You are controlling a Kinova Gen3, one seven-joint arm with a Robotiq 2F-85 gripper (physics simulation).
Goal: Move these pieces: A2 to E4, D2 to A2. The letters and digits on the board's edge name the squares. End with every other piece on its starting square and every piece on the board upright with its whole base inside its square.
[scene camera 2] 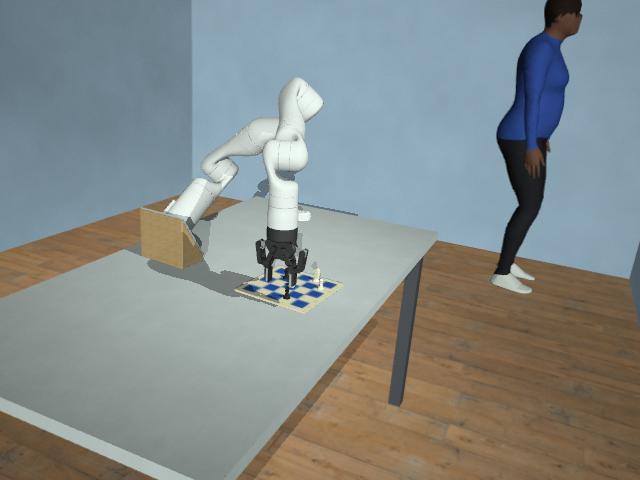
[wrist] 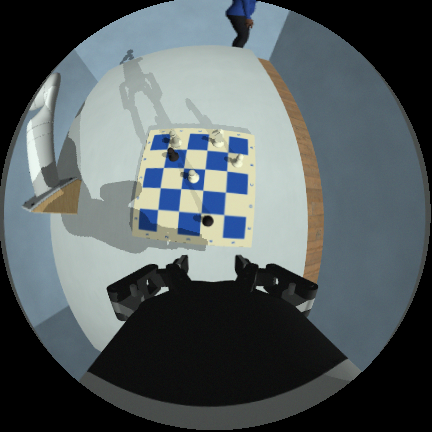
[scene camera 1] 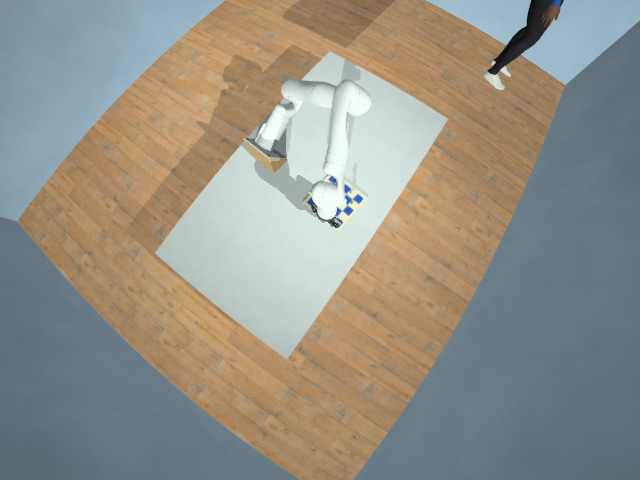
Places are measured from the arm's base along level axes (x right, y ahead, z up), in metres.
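Pixels of known places: gripper, fingertip midpoint: [scene camera 2: 280, 283] [wrist: 211, 262]; arm's base at its link origin: [scene camera 2: 169, 232] [wrist: 47, 188] [scene camera 1: 264, 145].
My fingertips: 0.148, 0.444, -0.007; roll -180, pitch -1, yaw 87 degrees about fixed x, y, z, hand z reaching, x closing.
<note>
For each thing: its top centre in the pictures, then the offset to it from my fingertips, as dx, dy, dz. "pt": a spot on its surface instead.
- board at its top centre: [wrist: 192, 178] [scene camera 2: 290, 286] [scene camera 1: 335, 200] -0.123, -0.024, -0.061
- A2 at its top centre: [wrist: 240, 154] [scene camera 2: 321, 278] -0.151, +0.054, -0.029
- D2 at its top centre: [wrist: 169, 148] [scene camera 2: 287, 267] -0.168, -0.060, -0.029
- Square E4 at a spot on its surface: [wrist: 149, 198] pt -0.093, -0.104, -0.061
- D1 at its top centre: [wrist: 170, 129] -0.199, -0.057, -0.017
- B1 at its top centre: [wrist: 218, 129] [scene camera 2: 317, 268] -0.194, +0.021, -0.021
- C3 at its top centre: [wrist: 191, 171] -0.125, -0.024, -0.029
- black piece at its top centre: [wrist: 207, 221] [scene camera 2: 287, 287] -0.050, -0.002, -0.029
The board [scene camera 1: 358, 198] [scene camera 2: 299, 303] [wrist: 234, 227] lies flat on the table. The edge characters are too small to read; the squares are inferred from the layout. The white piece on A2 [scene camera 2: 321, 284] [wrist: 238, 160] stands upright near the right edge in the wrist view. The black piece on D2 [scene camera 2: 286, 274] [wrist: 172, 155] stands upright on a blue square. Square E4 [wrist: 149, 198], at the left edge, is empty. My gripper [scene camera 1: 325, 218] [scene camera 2: 279, 283] [wrist: 211, 262] points down above the board, partly open, with nothing between its fingers. It hides some pieces in the second scene view.
White pieces stand on D1 [wrist: 175, 139], B1 [scene camera 2: 316, 274] [wrist: 217, 138] and C3 [wrist: 193, 176]. A black piece [scene camera 2: 286, 293] [wrist: 207, 220] stands on B5. The arm's wooden base block [scene camera 1: 266, 156] [scene camera 2: 162, 237] [wrist: 65, 198] is beside the board. A person [scene camera 2: 537, 87] stands beyond the table.
</note>
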